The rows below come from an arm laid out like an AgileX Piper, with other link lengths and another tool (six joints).
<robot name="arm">
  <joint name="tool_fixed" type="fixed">
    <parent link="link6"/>
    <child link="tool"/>
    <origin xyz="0.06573 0 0.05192" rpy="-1.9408 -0.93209 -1.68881"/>
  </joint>
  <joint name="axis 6" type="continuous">
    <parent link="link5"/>
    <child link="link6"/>
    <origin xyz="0.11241 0 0.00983" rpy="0 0 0"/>
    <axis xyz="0.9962 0 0.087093"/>
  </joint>
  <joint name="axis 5" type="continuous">
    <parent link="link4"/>
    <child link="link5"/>
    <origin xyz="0 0 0" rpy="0 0 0"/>
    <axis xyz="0 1 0"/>
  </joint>
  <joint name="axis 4" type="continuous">
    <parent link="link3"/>
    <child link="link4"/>
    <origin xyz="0.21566 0 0.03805" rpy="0 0 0"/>
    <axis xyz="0.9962 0 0.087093"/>
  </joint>
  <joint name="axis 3" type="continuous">
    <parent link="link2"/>
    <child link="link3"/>
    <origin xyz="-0.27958 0 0.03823" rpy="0 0 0"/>
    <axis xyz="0 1 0"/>
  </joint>
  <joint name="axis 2" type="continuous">
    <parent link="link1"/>
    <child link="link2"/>
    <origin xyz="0 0 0" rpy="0 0 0"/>
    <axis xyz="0 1 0"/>
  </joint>
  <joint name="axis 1" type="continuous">
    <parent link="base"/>
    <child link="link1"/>
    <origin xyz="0 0 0.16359" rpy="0 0 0"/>
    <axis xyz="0 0 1"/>
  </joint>
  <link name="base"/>
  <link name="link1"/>
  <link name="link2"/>
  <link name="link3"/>
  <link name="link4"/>
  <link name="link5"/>
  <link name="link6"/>
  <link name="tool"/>
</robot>
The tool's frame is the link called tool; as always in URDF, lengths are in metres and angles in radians. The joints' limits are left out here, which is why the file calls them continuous.
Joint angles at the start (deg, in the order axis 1, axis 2, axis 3, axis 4, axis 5, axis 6):
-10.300 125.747 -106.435 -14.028 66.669 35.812
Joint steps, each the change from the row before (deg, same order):
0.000 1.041 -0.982 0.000 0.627 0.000
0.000 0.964 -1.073 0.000 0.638 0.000
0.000 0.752 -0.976 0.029 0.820 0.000
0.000 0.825 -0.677 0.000 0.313 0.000
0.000 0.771 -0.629 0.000 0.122 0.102
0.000 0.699 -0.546 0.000 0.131 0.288
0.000 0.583 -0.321 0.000 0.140 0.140
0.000 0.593 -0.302 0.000 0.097 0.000
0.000 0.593 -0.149 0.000 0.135 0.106
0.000 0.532 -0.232 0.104 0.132 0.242
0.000 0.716 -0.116 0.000 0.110 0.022
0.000 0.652 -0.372 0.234 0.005 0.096
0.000 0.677 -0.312 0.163 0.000 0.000
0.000 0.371 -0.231 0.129 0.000 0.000
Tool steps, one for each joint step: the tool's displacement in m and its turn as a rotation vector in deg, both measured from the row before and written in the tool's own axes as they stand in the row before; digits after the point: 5 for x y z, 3 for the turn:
-0.00040 -0.00321 0.00355 -0.649 -0.181 -0.118
-0.00003 -0.00299 0.00255 -0.510 -0.146 -0.055
-0.00008 -0.00173 0.00192 -0.571 -0.197 -0.042
-0.00044 -0.00287 0.00302 -0.431 -0.116 -0.104
-0.00022 -0.00302 0.00254 -0.244 -0.114 0.016
-0.00020 -0.00255 0.00256 -0.262 -0.210 0.172
-0.00059 -0.00199 0.00290 -0.369 -0.161 0.001
-0.00069 -0.00218 0.00295 -0.355 -0.086 -0.125
-0.00106 -0.00190 0.00389 -0.529 -0.180 -0.096
-0.00093 -0.00176 0.00304 -0.368 -0.314 0.063
-0.00143 -0.00241 0.00491 -0.648 -0.161 -0.222
-0.00116 -0.00280 0.00289 -0.194 -0.328 -0.056
-0.00121 -0.00283 0.00337 -0.286 -0.229 -0.159
-0.00062 -0.00163 0.00154 -0.092 -0.151 -0.070

